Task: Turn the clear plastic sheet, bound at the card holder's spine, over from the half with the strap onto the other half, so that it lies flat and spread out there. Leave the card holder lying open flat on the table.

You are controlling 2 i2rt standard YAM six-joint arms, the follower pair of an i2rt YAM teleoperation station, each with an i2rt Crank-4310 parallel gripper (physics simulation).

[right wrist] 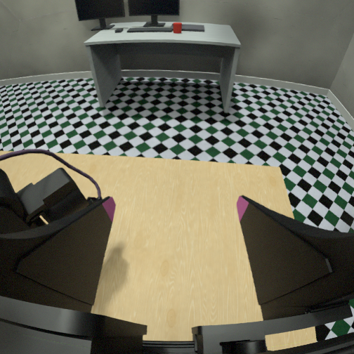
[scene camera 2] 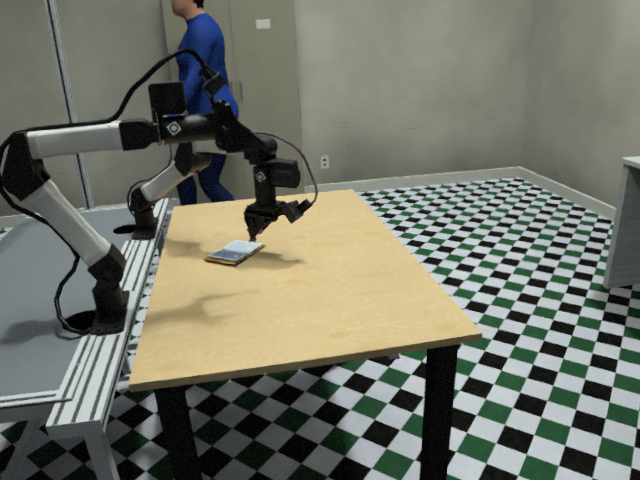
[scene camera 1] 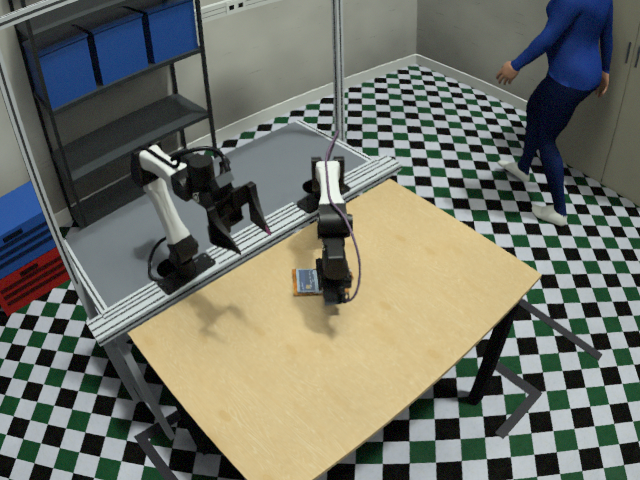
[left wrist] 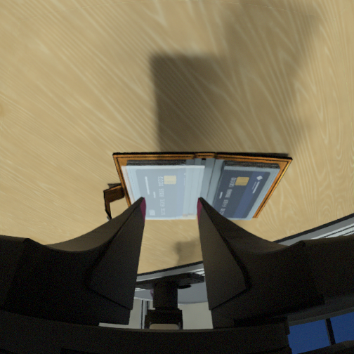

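Note:
The card holder [scene camera 1: 296, 289] [scene camera 2: 222, 262] [left wrist: 284, 160], orange-brown, lies open flat on the table. In the left wrist view its strap [left wrist: 114, 193] sticks out at the left. The clear sheet [scene camera 2: 244, 246] [left wrist: 175, 192] lies over the strap half and looks flat. The other half shows a dark blue card [scene camera 1: 308, 281] [left wrist: 244, 186]. My left gripper [scene camera 2: 255, 235] [left wrist: 171, 200] is partly open, pointing down over the strap half, with nothing seen between its fingers; in scene camera 1 its arm hides that half. My right gripper [scene camera 1: 254, 242] [right wrist: 175, 199] is open, raised away from the card holder.
The wooden table [scene camera 1: 289, 382] [scene camera 2: 320, 304] [right wrist: 175, 250] adjoins the metal rail of the station. A shelf rack with blue boxes [scene camera 1: 118, 49] stands behind the arms. A person in blue [scene camera 1: 578, 51] [scene camera 2: 204, 41] stands beyond. A desk [right wrist: 165, 37] with monitors stands far off.

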